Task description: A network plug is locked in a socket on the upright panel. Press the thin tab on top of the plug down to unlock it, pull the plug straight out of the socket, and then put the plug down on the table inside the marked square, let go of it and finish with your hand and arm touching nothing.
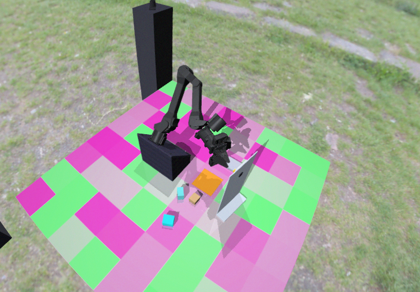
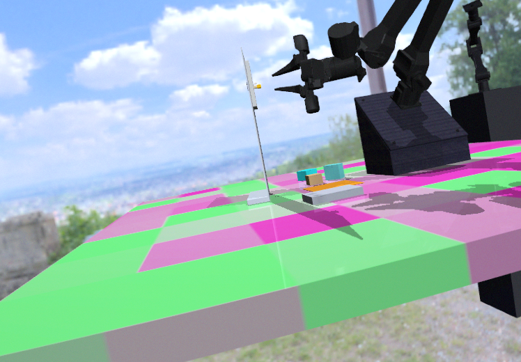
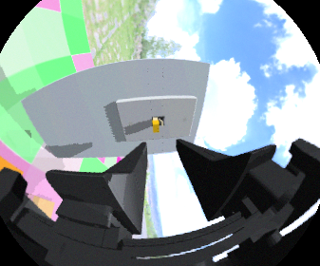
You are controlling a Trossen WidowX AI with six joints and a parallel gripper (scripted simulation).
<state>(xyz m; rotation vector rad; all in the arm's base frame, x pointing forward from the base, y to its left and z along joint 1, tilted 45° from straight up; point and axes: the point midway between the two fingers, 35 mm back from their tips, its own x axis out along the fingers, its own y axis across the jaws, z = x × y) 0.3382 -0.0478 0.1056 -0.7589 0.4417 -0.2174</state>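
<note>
Right now my gripper tip is 50 mm short of the yellow network plug and 10 mm to the left of it. From my gripper tip the other things lie so: grey panel 70 mm ahead, 10 mm to the right, 110 mm below; then brown block 90 mm behind, 90 mm to the right, 270 mm below; then orange marked square 90 mm behind, 40 mm to the left, 280 mm below.
</note>
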